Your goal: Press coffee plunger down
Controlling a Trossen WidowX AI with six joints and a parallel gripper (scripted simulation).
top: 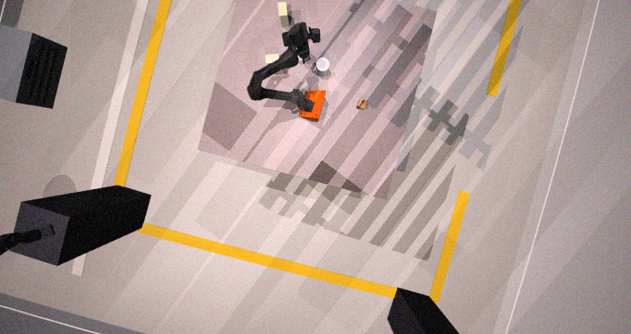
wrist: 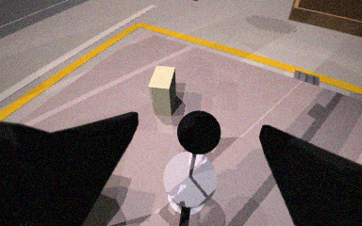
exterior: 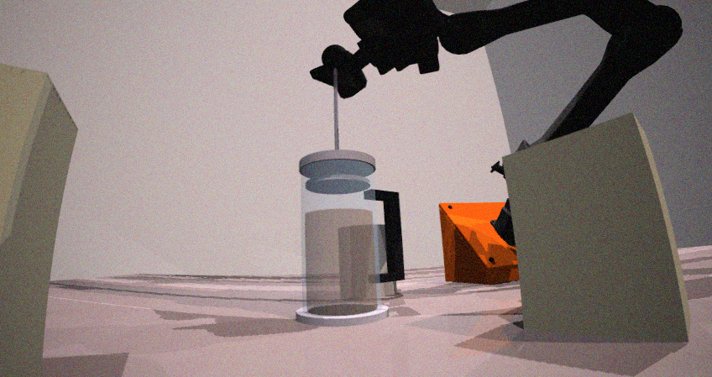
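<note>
Right now the glass coffee press is 20 mm behind my gripper tip, 10 mm to the right of it and 140 mm below it. From my gripper tip the other things lie so: brown box (210 mm behind, 460 mm to the right, 250 mm below).
</note>
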